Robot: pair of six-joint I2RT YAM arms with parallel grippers.
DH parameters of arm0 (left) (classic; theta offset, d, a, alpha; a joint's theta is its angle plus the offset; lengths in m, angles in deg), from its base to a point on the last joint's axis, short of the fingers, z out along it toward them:
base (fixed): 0 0 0 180
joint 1: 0 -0.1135 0.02 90
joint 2: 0 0 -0.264 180
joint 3: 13.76 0 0.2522 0
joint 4: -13.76 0 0.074 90
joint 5: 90 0 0 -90
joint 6: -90 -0.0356 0 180
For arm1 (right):
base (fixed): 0 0 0 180
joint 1: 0 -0.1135 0.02 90
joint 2: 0 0 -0.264 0
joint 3: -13.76 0 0.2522 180
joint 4: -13.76 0 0.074 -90
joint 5: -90 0 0 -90
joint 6: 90 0.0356 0 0
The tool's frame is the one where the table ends.
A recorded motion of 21 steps. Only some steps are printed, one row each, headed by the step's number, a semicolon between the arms.
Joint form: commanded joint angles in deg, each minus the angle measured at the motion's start. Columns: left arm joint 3, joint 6, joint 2, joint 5, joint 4, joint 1; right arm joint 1, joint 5, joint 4, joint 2, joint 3, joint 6.
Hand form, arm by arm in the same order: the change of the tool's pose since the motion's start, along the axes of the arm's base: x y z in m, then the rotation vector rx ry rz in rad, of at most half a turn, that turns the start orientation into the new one. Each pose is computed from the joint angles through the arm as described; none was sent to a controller.
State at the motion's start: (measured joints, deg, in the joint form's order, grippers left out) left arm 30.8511 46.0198 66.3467 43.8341 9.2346 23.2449; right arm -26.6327 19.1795 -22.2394 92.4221 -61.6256 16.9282
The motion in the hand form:
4: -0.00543 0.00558 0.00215 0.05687 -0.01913 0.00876; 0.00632 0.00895 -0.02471 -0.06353 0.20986 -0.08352
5: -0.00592 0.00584 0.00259 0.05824 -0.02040 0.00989; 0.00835 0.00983 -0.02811 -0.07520 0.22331 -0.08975
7: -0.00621 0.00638 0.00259 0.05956 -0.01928 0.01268; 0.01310 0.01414 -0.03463 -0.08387 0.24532 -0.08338
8: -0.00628 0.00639 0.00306 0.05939 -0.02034 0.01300; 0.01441 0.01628 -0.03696 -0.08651 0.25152 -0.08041
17: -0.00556 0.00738 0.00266 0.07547 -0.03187 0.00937; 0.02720 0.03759 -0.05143 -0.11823 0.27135 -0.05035
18: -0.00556 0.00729 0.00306 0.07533 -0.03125 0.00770; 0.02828 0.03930 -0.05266 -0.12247 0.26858 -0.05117
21: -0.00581 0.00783 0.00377 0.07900 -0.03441 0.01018; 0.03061 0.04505 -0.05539 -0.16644 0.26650 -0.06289
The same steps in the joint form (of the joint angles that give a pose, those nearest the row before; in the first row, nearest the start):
4: 0.51 -4.19 -2.35 -1.54 -5.99 -0.57; -0.96 -1.12 -7.63 6.55 -3.85 6.39
5: 0.52 -4.27 -2.57 -1.65 -6.22 -0.57; -0.97 -1.47 -8.14 7.53 -4.39 6.58
7: 0.48 -4.27 -2.72 -1.73 -6.42 -0.66; -1.20 -1.19 -8.61 9.72 -5.71 6.57
8: 0.53 -4.27 -2.79 -1.76 -6.49 -0.65; -1.40 -1.13 -8.65 10.46 -6.13 6.63
17: 0.83 -5.90 -2.63 -1.88 -7.47 -0.93; -3.40 -1.85 -9.31 16.62 -11.03 6.45
18: 0.94 -5.93 -2.64 -1.80 -7.64 -0.92; -3.57 -2.18 -9.16 17.07 -11.36 6.50
21: 1.04 -6.20 -2.85 -1.98 -8.04 -1.00; -4.36 -4.69 -10.58 18.60 -13.11 6.71

